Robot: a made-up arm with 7 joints.
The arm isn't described. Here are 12 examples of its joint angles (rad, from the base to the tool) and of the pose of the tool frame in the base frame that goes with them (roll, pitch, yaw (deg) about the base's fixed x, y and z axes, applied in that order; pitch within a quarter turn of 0, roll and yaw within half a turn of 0; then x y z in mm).
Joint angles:
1: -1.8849 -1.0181 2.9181 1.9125 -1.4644 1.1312 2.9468
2: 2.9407 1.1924 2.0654 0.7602 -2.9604 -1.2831 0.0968
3: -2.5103 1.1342 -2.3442 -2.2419 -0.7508 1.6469 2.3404
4: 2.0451 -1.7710 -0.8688 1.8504 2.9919 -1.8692 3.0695
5: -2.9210 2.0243 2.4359 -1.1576 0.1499 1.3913 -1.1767
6: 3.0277 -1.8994 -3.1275 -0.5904 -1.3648 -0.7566 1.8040
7: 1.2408 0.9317 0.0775 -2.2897 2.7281 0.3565 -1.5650
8: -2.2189 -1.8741 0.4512 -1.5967 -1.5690 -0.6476 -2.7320
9: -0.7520 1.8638 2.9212 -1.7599 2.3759 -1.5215 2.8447
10: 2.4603 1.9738 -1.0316 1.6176 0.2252 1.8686 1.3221
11: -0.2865 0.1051 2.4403 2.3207 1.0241 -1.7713 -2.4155
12: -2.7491 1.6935 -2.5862 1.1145 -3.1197 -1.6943 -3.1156
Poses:
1: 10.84 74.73 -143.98 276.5 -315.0 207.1
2: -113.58 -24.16 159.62 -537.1 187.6 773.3
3: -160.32 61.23 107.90 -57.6 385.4 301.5
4: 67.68 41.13 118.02 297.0 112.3 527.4
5: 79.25 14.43 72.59 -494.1 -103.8 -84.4
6: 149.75 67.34 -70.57 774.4 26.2 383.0
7: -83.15 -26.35 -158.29 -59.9 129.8 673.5
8: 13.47 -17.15 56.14 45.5 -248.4 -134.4
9: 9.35 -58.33 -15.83 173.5 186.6 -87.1
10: -121.67 48.16 129.53 21.8 -306.3 90.0
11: -117.79 3.75 44.06 -78.5 -279.2 580.7
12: -126.46 50.29 26.01 -517.0 10.5 617.1
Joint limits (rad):
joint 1: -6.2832..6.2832
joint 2: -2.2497..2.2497
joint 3: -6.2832..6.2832
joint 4: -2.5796..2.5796
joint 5: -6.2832..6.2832
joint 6: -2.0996..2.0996
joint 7: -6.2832..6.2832
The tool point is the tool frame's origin. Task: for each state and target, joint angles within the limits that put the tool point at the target. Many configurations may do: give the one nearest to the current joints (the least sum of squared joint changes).
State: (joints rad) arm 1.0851 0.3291 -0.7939 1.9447 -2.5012 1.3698 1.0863
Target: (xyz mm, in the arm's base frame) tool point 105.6 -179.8 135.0
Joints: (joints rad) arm 1.3359 1.2223 -0.1467 2.4800 -2.6103 1.0725 1.0863
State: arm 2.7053 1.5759 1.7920 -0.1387 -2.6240 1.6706 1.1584
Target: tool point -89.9 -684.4 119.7
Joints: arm 1.9383 1.8453 1.7829 -0.2855 -2.6490 1.4227 1.1584
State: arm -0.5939 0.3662 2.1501 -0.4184 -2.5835 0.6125 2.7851
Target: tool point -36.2 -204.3 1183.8
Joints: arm -0.9333 -0.1740 2.1029 0.2565 -2.5515 0.3129 2.7851
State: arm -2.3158 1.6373 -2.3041 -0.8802 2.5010 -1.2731 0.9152
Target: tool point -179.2 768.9 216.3
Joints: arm -1.9629 1.6936 -2.2706 -0.4344 2.5521 -0.7545 0.9152
